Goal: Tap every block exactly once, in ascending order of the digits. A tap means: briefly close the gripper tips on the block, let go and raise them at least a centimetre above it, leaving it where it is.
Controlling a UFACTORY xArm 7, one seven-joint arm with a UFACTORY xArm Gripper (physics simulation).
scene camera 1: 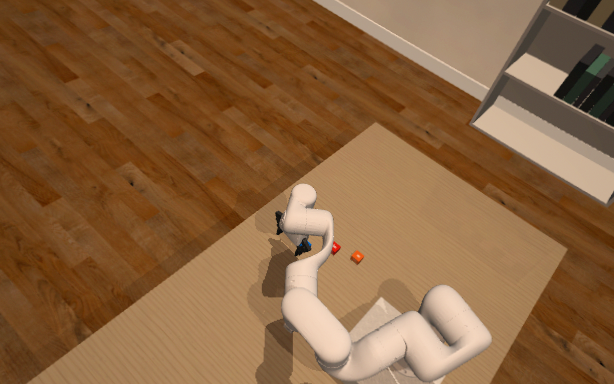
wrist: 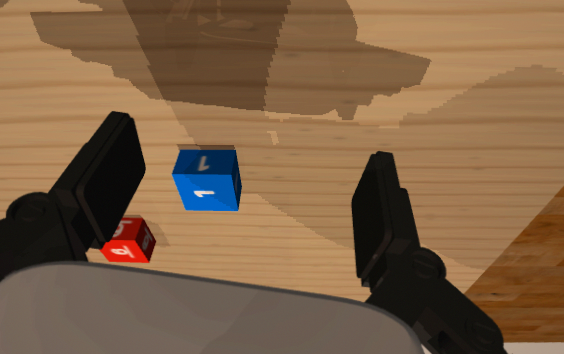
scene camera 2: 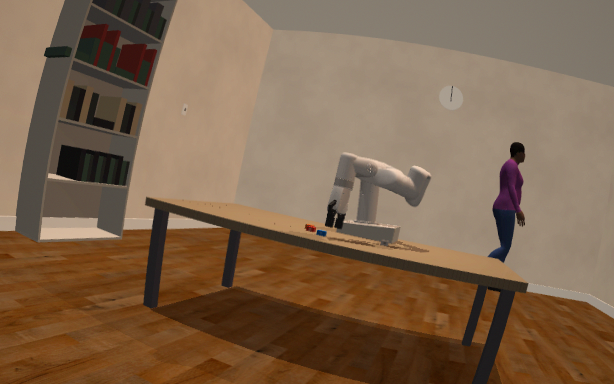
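Observation:
The blue block (scene camera 1: 308, 244) (scene camera 2: 321, 233) (wrist: 207, 190), marked 1, sits on the table. My gripper (scene camera 1: 291, 235) (scene camera 2: 334, 225) (wrist: 251, 158) is open and empty above the table. In the wrist view the blue block shows between the fingers, nearer the left one. A red block (scene camera 1: 336, 248) (wrist: 127, 249) is partly behind the left finger in the wrist view; its underlined digit could be 6 or 9. An orange block (scene camera 1: 357, 257) stands beside the red one, its digit unreadable. A small whitish block (scene camera 2: 384, 243) is near the base in scene camera 2; the arm hides it in scene camera 1.
The wooden table (scene camera 1: 430, 200) (scene camera 2: 450, 260) carries the arm's pale base plate (scene camera 1: 370, 320) (scene camera 2: 370, 231). The arm's links cover part of the table in scene camera 1. A bookshelf (scene camera 2: 37, 150) and a person (scene camera 2: 510, 187) are beyond the table.

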